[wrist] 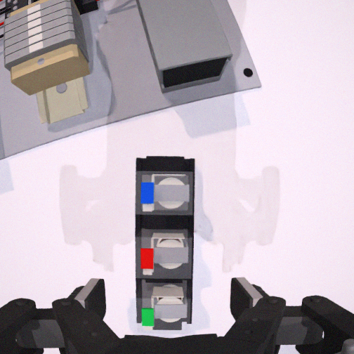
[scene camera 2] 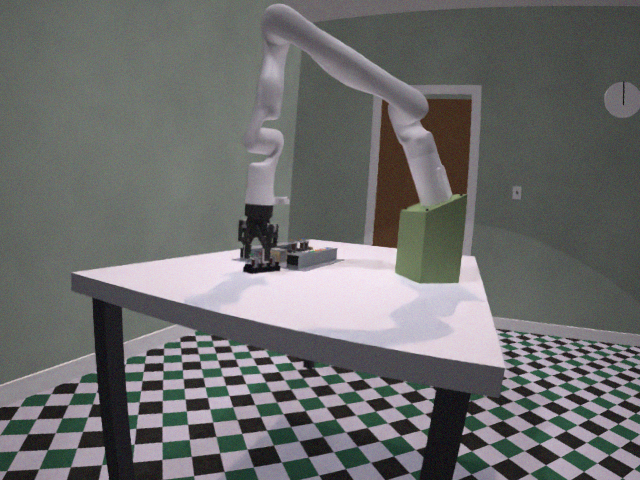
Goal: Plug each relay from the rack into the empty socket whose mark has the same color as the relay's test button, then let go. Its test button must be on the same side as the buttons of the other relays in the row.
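Frame: origin at the arm's base, x ahead, y right, z down, level; metres.
Seen in the pictures: gripper, fingertip midpoint: [scene camera 2: 255, 260]; arm's base at its link origin: [scene camera 2: 436, 201].
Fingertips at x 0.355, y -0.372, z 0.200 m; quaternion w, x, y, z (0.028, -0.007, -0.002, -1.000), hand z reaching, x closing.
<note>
Offsets run from my fingertips to a thing's middle. Level surfaces: height alone.
A black rack {dy +0.026, dx +0.000, dz +0.020 m} [scene camera 2: 253, 269] [wrist: 167, 221] on the table holds three clear relays in a line. In the wrist view the relay with the blue button [wrist: 170, 193] is at the top, the relay with the red button [wrist: 170, 254] is in the middle, and the relay with the green button [wrist: 169, 306] is at the bottom. All three buttons are on the left side. My gripper [scene camera 2: 259, 258] [wrist: 167, 295] is open and empty, low over the rack, with its fingers on both sides of the green-button relay's end. The sockets and colored marks cannot be made out.
A grey panel plate [wrist: 125, 107] lies beyond the rack, bearing a grey duct {dy +0.273, dx +0.008, dz +0.009 m} [scene camera 2: 312, 257] [wrist: 187, 37] and a grey and tan terminal block [wrist: 47, 50] with red and black wires behind it. The green robot pedestal [scene camera 2: 429, 245] stands on the white table {dz +0.032 m} [scene camera 2: 320, 294].
</note>
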